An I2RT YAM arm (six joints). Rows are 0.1 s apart.
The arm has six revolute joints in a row. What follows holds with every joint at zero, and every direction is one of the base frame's. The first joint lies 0.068 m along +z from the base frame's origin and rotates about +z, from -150 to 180 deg. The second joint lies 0.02 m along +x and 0.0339 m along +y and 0.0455 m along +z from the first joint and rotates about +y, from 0 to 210 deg. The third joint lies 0.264 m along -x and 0.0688 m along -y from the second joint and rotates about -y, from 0 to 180 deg. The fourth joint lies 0.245 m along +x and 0.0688 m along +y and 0.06 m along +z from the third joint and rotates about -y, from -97 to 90 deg. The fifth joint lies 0.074 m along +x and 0.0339 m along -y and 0.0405 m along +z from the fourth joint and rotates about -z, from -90 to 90 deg. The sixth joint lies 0.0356 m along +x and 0.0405 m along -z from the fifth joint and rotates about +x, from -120 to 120 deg. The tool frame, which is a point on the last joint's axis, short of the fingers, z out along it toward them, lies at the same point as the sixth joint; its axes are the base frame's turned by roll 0, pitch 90 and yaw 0 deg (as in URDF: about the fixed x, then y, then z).
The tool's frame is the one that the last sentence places.
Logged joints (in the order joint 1, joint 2, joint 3, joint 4, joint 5, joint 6), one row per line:
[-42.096 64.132 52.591 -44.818 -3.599 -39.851]
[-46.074 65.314 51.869 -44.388 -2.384 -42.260]
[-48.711 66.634 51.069 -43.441 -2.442 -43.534]
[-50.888 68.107 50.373 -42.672 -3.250 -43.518]
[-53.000 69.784 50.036 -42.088 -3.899 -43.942]
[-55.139 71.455 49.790 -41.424 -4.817 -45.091]
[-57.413 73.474 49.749 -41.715 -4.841 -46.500]
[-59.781 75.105 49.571 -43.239 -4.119 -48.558]
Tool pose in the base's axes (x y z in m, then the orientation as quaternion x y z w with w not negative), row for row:
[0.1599 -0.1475 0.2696 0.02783 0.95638 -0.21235 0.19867]
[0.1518 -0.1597 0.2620 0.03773 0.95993 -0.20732 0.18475]
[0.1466 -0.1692 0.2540 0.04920 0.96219 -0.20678 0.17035]
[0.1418 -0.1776 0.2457 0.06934 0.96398 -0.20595 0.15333]
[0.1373 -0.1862 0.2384 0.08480 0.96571 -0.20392 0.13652]
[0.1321 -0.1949 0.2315 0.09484 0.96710 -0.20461 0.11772]
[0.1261 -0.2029 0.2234 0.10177 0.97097 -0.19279 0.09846]
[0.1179 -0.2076 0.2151 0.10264 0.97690 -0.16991 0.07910]
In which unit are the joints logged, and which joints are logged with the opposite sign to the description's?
The joints are logged in degrees. Opposite sign: joint 5.
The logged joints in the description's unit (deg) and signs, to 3 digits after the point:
[-42.096 64.132 52.591 -44.818 3.599 -39.851]
[-46.074 65.314 51.869 -44.388 2.384 -42.260]
[-48.711 66.634 51.069 -43.441 2.442 -43.534]
[-50.888 68.107 50.373 -42.672 3.250 -43.518]
[-53.000 69.784 50.036 -42.088 3.899 -43.942]
[-55.139 71.455 49.790 -41.424 4.817 -45.091]
[-57.413 73.474 49.749 -41.715 4.841 -46.500]
[-59.781 75.105 49.571 -43.239 4.119 -48.558]

